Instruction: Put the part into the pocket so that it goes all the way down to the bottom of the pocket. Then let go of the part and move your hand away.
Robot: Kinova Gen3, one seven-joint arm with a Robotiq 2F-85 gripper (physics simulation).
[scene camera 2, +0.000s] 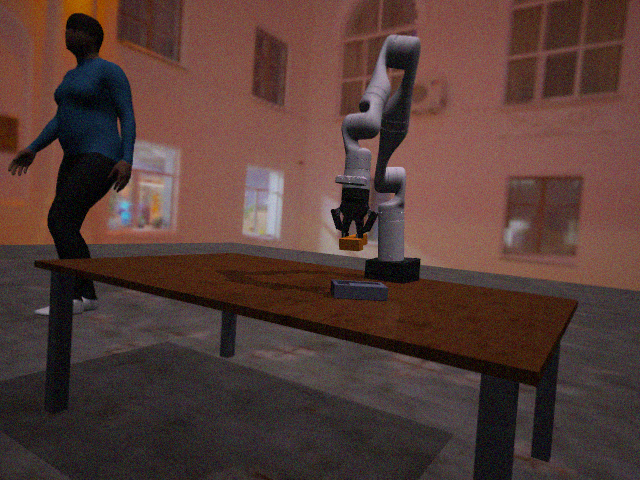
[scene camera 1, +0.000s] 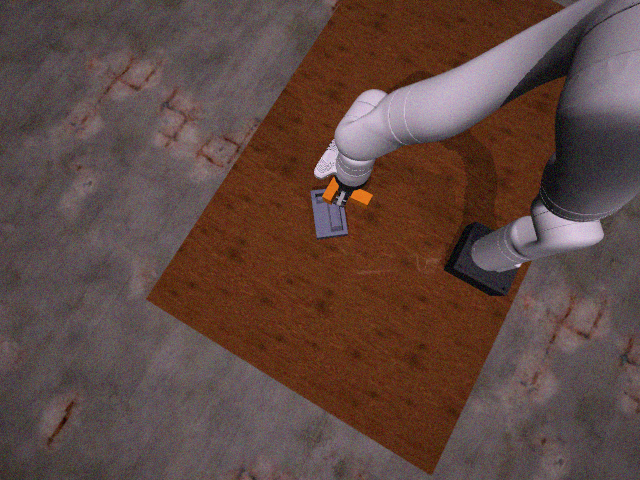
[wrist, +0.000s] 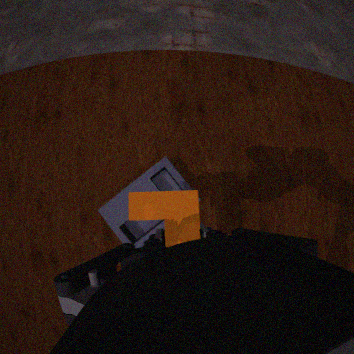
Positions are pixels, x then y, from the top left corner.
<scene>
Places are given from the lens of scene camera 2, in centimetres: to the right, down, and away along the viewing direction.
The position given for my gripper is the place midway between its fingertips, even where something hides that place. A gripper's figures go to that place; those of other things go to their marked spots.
my gripper [scene camera 2: 351, 247]: 9, 2, 121
grey-blue pocket block [scene camera 2: 342, 289]: 6, 13, 113
</scene>
